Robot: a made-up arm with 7 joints. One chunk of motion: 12 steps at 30 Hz.
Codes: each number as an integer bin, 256 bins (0 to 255) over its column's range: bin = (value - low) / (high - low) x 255, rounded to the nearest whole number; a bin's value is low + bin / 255 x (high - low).
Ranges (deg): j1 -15..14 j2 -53..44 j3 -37..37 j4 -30..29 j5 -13..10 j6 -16..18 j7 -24..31
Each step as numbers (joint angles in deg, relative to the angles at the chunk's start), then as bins.
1 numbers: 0.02 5.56 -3.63 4.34 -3.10 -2.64 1.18
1 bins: 132 154 115 148 110 100 117
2 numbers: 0.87 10.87 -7.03 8.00 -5.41 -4.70 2.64
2 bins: 140 168 103 164 84 85 124
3 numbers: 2.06 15.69 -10.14 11.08 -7.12 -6.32 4.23
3 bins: 150 181 93 178 65 73 131
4 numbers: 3.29 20.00 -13.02 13.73 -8.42 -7.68 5.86
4 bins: 161 192 83 189 51 62 138
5 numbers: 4.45 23.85 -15.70 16.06 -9.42 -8.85 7.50
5 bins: 171 202 73 199 40 54 146
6 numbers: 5.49 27.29 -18.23 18.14 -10.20 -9.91 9.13
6 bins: 180 211 65 208 31 46 154
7 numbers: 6.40 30.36 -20.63 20.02 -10.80 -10.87 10.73
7 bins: 188 219 56 216 24 38 161
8 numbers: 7.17 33.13 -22.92 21.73 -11.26 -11.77 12.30
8 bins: 195 226 49 224 19 32 168
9 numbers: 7.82 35.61 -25.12 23.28 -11.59 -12.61 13.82
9 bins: 201 233 41 230 16 25 175
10 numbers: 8.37 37.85 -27.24 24.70 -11.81 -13.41 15.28
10 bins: 205 239 34 236 13 19 182
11 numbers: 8.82 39.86 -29.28 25.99 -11.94 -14.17 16.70
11 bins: 209 244 27 242 12 14 189
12 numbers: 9.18 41.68 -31.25 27.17 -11.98 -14.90 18.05
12 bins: 213 249 20 247 11 8 195
